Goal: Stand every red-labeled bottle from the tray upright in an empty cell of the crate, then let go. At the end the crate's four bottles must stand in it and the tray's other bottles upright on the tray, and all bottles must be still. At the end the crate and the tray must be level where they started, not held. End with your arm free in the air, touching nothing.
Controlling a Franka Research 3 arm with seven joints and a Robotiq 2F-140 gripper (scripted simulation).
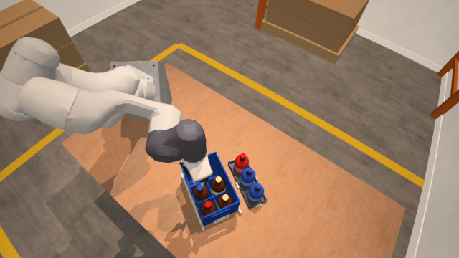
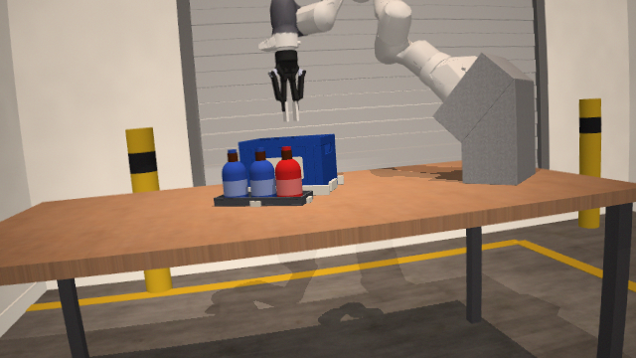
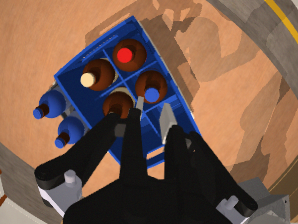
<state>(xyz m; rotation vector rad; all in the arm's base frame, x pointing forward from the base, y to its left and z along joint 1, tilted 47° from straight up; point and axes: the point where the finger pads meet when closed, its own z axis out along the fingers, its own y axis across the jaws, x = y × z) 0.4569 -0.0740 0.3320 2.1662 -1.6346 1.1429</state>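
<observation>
My gripper is now 110 mm short of the red-labeled bottle, 240 mm to the right of it and 180 mm above it. The rest, counted from my hand: tray: 170 mm ahead, 180 mm to the left, 250 mm below; blue crate: 30 mm ahead, 30 mm to the left, 180 mm below.
</observation>
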